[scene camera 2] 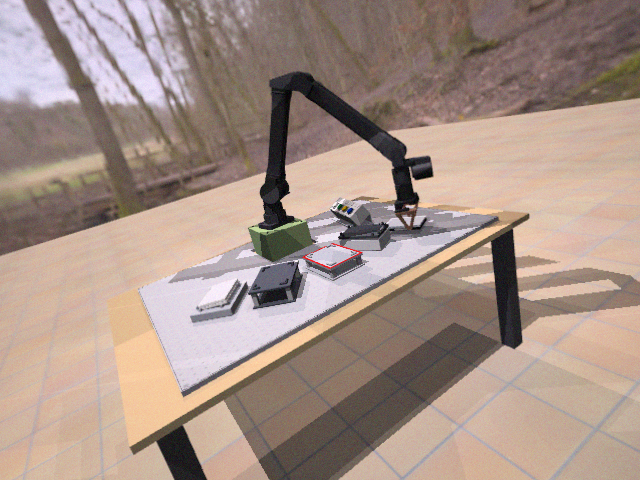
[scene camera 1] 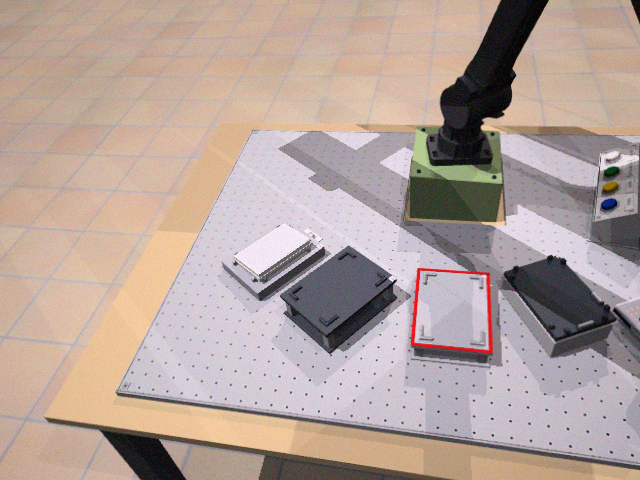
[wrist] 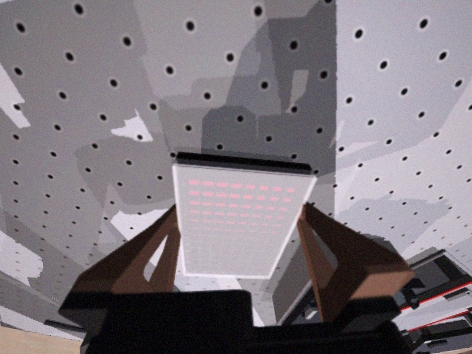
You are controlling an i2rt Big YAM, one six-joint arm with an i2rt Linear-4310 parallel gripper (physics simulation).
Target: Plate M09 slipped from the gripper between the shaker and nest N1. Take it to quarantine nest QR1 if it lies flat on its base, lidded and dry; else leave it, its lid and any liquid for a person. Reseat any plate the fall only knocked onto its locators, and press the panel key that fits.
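Pixels of known places: gripper, fingertip midpoint: [scene camera 2: 411, 225] [wrist: 237, 205]; arm's base, origin of the base link: [scene camera 2: 276, 224] [scene camera 1: 458, 152].
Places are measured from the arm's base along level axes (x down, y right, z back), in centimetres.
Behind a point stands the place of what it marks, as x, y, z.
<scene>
My gripper [wrist: 237, 205] {7.7, -25.9, -42.3} [scene camera 2: 410, 226] {7.7, -25.9, -42.3} is shut on a clear-lidded plate with pink wells [wrist: 235, 250] {6.1, -24.5, -38.9} [scene camera 1: 631, 310] {6.2, -21.0, -36.9}, taken as M09. It holds the plate by its two long sides, lid up; the fingers partly hide it in scene camera 2. Its height above the board is hard to judge. The red-outlined nest, QR1 by its look, [scene camera 1: 454, 310] {5.4, 5.9, -36.0} [scene camera 2: 333, 255] {5.4, 6.2, -36.4} bears no plate. A white plate [scene camera 1: 273, 250] {5.0, 37.0, -20.1} [scene camera 2: 219, 294] {5.0, 38.3, -21.7} rests on a grey base at the far left; I cannot tell whether it is fully seated. The key panel [scene camera 2: 360, 210] {3.1, -25.6, -19.9} has white, green, yellow and blue keys. No liquid is discernible.
A black-topped device with corner posts [scene camera 1: 558, 299] {3.9, -10.0, -35.9} [scene camera 2: 364, 230] {3.9, -10.3, -35.2}, likely the shaker, stands between the held plate and the red-outlined nest. A raised dark nest [scene camera 1: 338, 291] {4.1, 24.6, -31.8} [scene camera 2: 273, 276] {4.2, 25.1, -30.9} with corner locators stands left of that nest. The green arm base [scene camera 1: 454, 198] {4.9, 1.7, -8.6} [scene camera 2: 279, 242] {4.3, 6.1, -7.9} is behind.
</scene>
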